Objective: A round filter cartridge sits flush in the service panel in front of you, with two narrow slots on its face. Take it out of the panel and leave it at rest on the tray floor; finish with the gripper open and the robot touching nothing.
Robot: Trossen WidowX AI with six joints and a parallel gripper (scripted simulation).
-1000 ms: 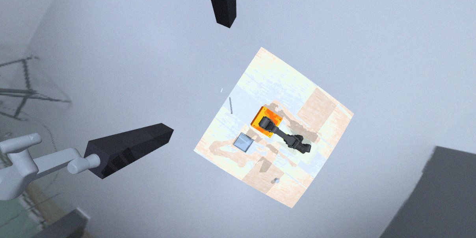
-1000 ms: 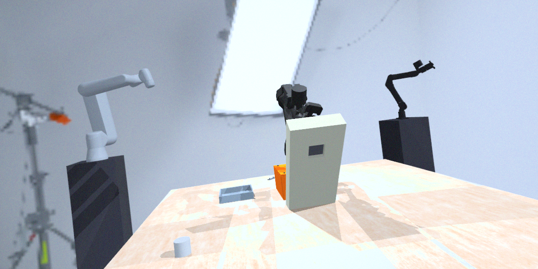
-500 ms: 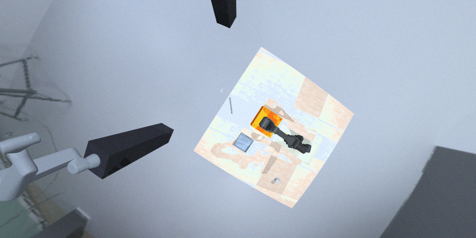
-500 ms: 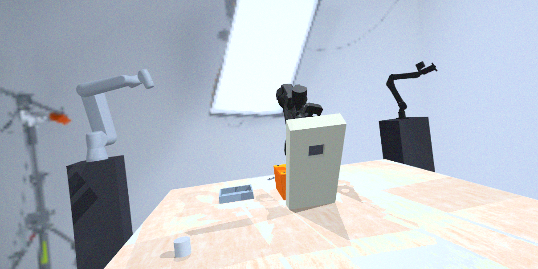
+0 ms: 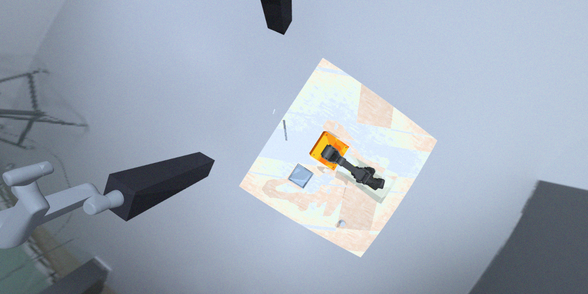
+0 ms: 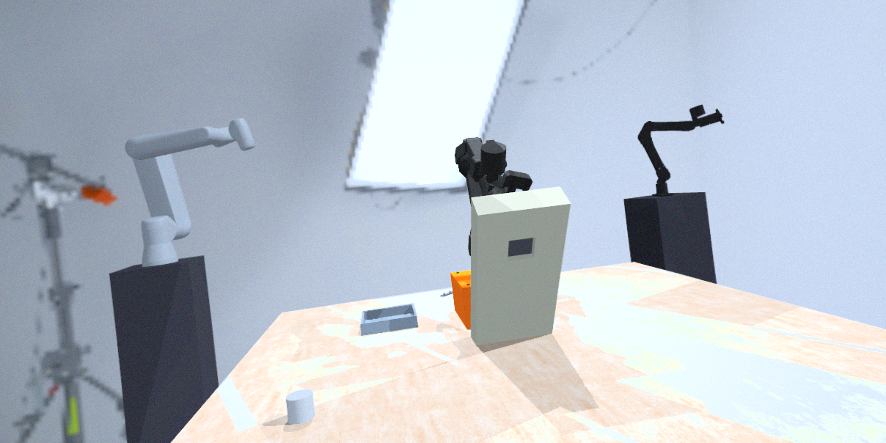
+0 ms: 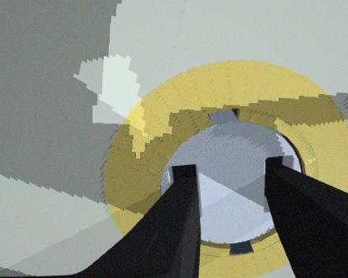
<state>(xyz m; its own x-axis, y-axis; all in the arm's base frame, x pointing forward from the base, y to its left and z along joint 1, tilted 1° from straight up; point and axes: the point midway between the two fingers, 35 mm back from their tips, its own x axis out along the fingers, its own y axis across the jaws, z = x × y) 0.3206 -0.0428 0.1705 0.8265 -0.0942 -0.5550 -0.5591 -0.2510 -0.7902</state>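
The grey filter cartridge is 10 mm below my gripper tip and 10 mm ahead of it. Round my gripper tip: pale green service panel 80 mm below, 40 mm behind, 10 mm to the left; blue-grey tray 450 mm behind, 240 mm below, 230 mm to the right.
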